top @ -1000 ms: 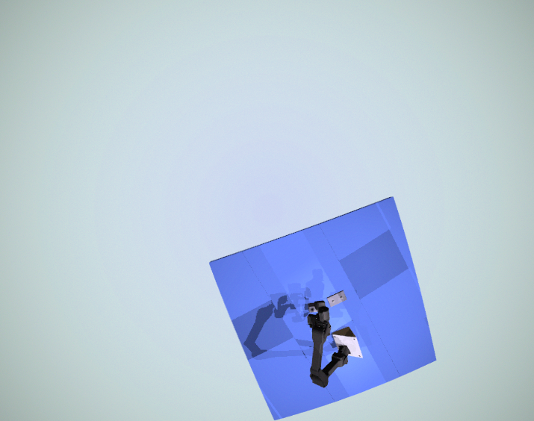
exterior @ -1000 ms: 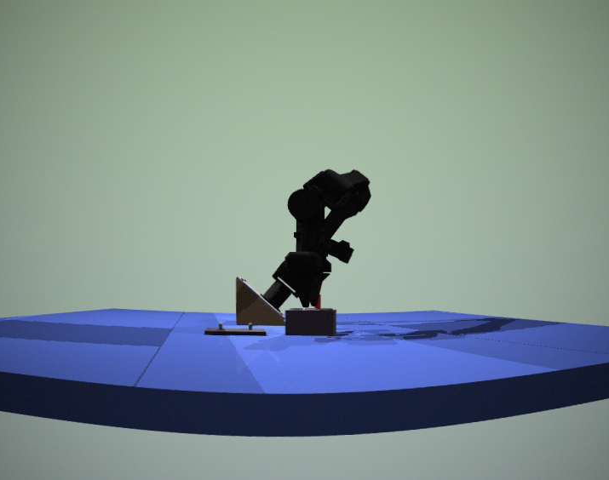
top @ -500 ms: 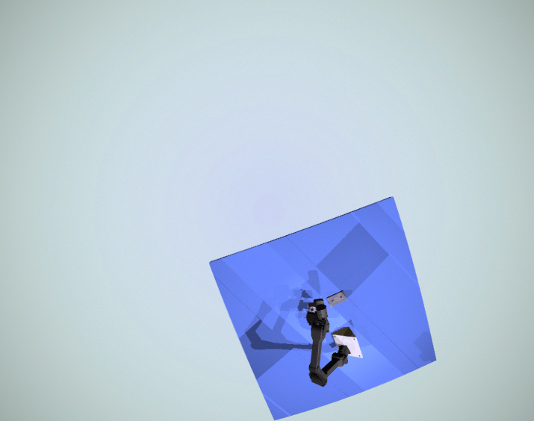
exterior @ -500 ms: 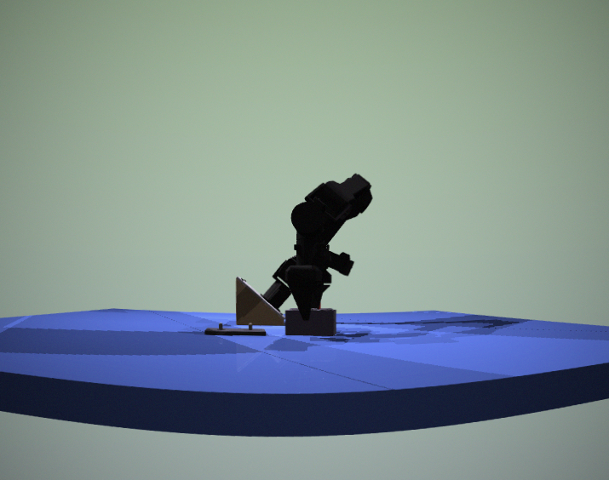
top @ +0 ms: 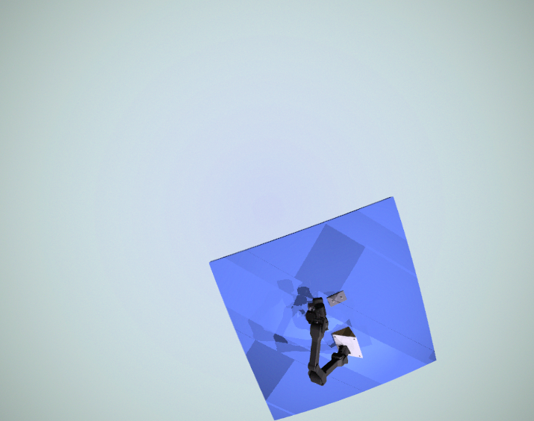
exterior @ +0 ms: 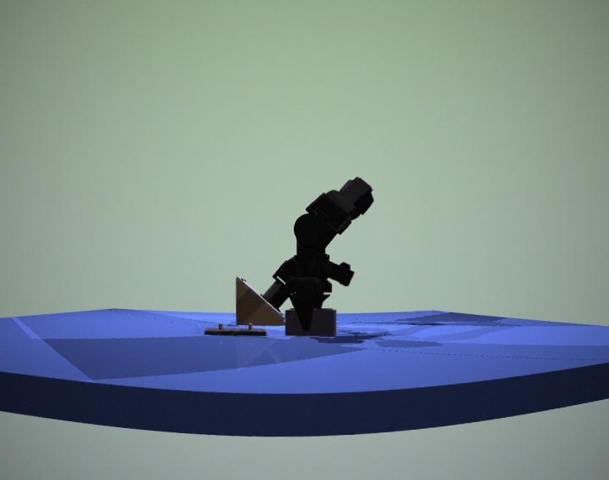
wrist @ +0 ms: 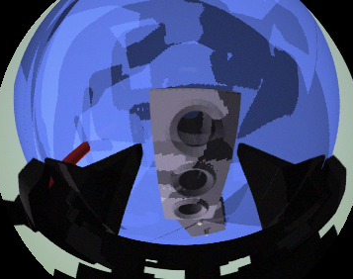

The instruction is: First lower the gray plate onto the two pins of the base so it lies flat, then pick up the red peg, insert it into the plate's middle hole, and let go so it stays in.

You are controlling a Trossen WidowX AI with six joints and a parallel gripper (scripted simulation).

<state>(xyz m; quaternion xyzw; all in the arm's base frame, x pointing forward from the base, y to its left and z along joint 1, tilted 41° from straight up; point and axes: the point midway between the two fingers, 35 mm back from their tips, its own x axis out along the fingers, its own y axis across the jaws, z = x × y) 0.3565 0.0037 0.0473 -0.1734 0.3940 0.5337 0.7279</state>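
Now: the dark base 30 mm behind my gripper tip and 150 mm to the right of it. The rest, counted from my gripper tip: red peg 110 mm behind, 40 mm to the left, 30 mm above; gray plate 30 mm above.
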